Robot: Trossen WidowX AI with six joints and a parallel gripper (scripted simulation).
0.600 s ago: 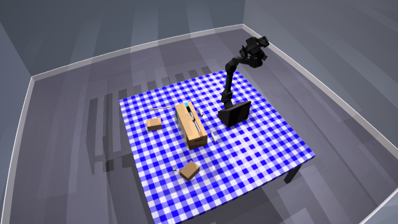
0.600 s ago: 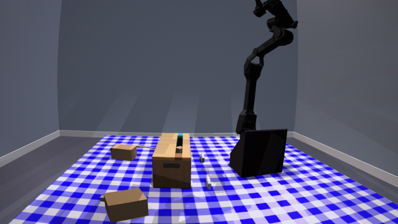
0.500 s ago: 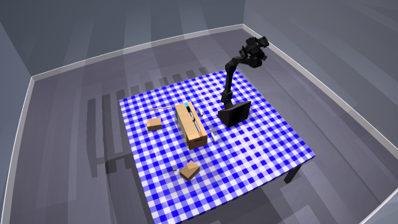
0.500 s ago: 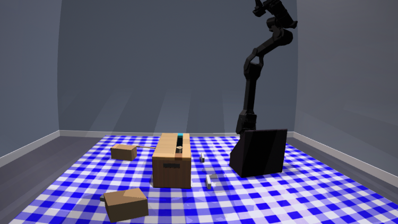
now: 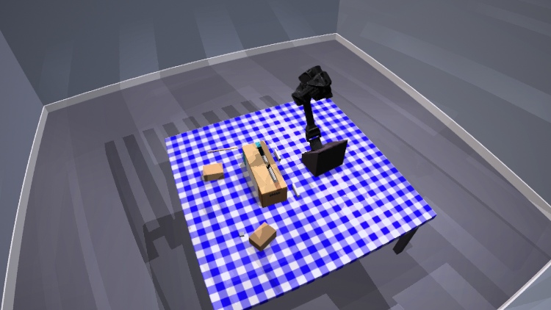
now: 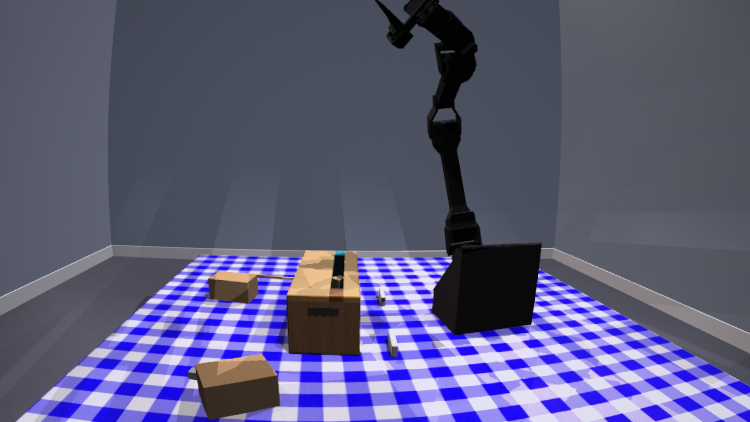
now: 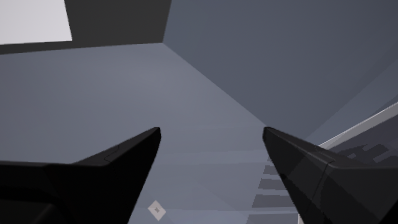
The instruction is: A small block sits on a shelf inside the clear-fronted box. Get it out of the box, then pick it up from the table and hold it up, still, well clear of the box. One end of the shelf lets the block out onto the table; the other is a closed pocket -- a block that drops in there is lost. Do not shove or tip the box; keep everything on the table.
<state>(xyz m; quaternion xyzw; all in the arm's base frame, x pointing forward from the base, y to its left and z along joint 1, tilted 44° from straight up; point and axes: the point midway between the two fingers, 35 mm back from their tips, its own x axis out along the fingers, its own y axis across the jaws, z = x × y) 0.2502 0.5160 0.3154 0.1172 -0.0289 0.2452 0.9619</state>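
The small tan block is 64 cm below my gripper tip, 24 cm to the right of it and 4 cm ahead of it. Round my gripper tip: thin stick: 73 cm below, 58 cm to the right, 18 cm ahead; then long cardboard box: 67 cm below, 21 cm to the right, 3 cm ahead.
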